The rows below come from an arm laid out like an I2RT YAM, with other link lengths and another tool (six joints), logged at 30 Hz.
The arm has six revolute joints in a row. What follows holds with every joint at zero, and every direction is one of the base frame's.
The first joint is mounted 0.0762 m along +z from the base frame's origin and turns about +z.
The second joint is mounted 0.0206 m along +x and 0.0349 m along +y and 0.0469 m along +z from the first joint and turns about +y.
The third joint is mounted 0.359 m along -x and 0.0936 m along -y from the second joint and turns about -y.
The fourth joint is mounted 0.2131 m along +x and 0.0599 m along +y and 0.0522 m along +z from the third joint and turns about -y.
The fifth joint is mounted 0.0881 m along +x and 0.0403 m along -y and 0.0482 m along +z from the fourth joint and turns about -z.
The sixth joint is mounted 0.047 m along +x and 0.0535 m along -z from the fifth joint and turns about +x.
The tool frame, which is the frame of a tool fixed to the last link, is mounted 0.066 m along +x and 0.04 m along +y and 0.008 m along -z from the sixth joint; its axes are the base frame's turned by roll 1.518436, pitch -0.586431 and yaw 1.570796 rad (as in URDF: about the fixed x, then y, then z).
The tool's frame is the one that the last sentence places.
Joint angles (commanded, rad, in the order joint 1, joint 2, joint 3, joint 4, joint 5, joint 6), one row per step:
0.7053 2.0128 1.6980 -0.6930 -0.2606 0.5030
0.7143 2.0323 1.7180 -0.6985 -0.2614 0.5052
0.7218 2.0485 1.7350 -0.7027 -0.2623 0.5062
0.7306 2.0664 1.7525 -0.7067 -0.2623 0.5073
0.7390 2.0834 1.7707 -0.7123 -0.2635 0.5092
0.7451 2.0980 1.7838 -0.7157 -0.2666 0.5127
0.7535 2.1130 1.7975 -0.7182 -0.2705 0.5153
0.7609 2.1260 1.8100 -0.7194 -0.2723 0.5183
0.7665 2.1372 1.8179 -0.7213 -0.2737 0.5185
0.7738 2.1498 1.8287 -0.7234 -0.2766 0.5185
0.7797 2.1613 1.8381 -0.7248 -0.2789 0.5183
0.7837 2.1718 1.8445 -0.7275 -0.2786 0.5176
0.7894 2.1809 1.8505 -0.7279 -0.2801 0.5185
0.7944 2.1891 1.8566 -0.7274 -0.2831 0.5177
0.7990 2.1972 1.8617 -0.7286 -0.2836 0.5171
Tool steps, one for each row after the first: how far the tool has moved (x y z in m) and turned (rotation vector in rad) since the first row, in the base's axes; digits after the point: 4 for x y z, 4 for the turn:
0.0011 0.0069 -0.0034 -0.0023 0.0054 0.0076
0.0019 0.0128 -0.0061 -0.0037 0.0090 0.0148
0.0025 0.0193 -0.0097 -0.0064 0.0129 0.0227
0.0028 0.0256 -0.0127 -0.0082 0.0178 0.0301
0.0031 0.0306 -0.0159 -0.0088 0.0251 0.0350
0.0026 0.0366 -0.0191 -0.0085 0.0315 0.0433
0.0024 0.0420 -0.0216 -0.0080 0.0353 0.0491
0.0020 0.0458 -0.0249 -0.0107 0.0401 0.0552
0.0011 0.0508 -0.0280 -0.0117 0.0446 0.0640
0.0006 0.0551 -0.0309 -0.0128 0.0484 0.0712
0.0004 0.0579 -0.0346 -0.0178 0.0528 0.0756
-0.0006 0.0615 -0.0374 -0.0192 0.0567 0.0812
-0.0014 0.0649 -0.0396 -0.0188 0.0591 0.0884
-0.0023 0.0678 -0.0423 -0.0216 0.0622 0.0937

